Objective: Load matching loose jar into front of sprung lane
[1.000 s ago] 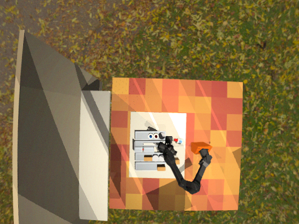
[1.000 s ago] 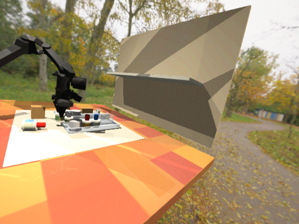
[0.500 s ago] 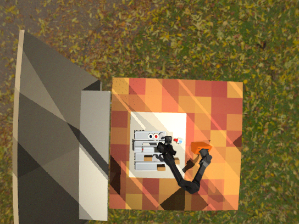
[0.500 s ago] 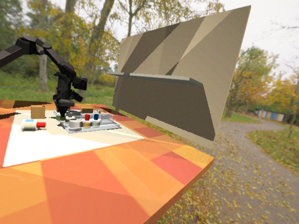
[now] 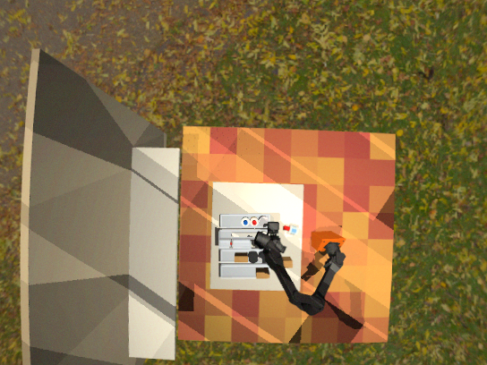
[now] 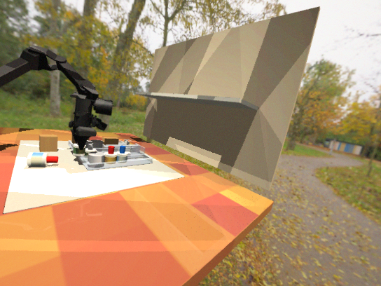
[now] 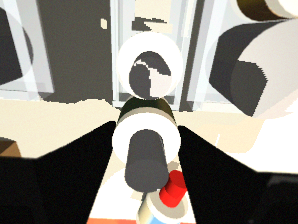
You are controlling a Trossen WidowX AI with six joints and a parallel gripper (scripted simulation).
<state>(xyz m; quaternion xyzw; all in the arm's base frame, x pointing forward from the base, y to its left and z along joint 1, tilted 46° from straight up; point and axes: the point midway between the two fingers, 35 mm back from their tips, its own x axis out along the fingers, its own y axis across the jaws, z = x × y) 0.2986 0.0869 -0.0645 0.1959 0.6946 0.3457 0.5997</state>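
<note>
Now: gripper tip 110 mm short of the red-capped jar, 60 mm to the left of it and 10 mm above it. Also, from my gripper tip: brown block: 110 mm behind, 140 mm to the left, 20 mm below; then blue-capped jar: 160 mm ahead, 50 mm to the right, 10 mm below; then pusher plate: 140 mm ahead, 50 mm to the left, 10 mm below.
</note>
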